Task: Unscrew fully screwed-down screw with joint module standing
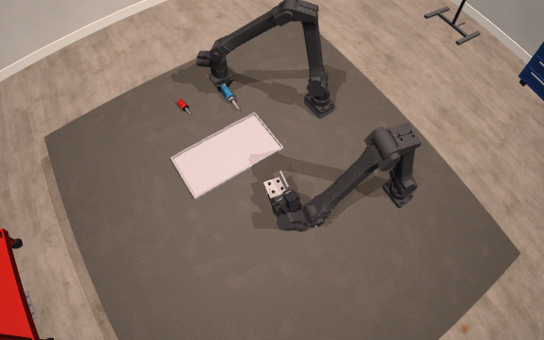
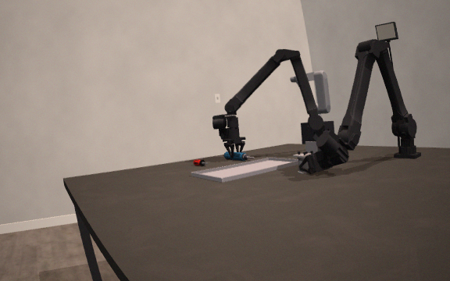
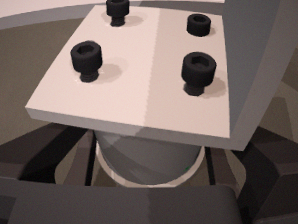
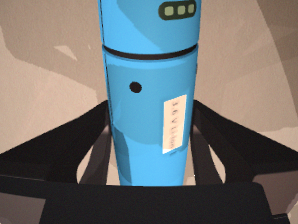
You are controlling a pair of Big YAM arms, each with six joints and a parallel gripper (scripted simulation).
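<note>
Now: the white bracket plate 5 cm above my left hand. Round my left hand: red tool 58 cm to the right, 9 cm ahead, 1 cm below; then flat white tray 26 cm to the right, 6 cm ahead, 2 cm below.
</note>
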